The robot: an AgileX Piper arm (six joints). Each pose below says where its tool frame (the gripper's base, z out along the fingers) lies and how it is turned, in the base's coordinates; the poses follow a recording.
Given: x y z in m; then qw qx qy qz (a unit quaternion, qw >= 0).
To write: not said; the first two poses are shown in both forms.
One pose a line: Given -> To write
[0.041 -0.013 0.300 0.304 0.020 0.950 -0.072] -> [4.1 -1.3 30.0 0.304 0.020 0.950 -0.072]
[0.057 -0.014 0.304 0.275 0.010 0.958 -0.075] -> [5.7 -1.4 30.4 0.275 0.010 0.958 -0.075]
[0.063 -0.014 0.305 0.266 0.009 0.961 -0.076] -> [6.3 -1.4 30.5 0.266 0.009 0.961 -0.076]
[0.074 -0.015 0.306 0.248 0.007 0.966 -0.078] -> [7.4 -1.5 30.6 0.248 0.007 0.966 -0.078]
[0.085 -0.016 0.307 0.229 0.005 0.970 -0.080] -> [8.5 -1.6 30.7 0.229 0.005 0.970 -0.080]
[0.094 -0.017 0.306 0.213 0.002 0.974 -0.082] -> [9.4 -1.7 30.6 0.213 0.002 0.974 -0.082]
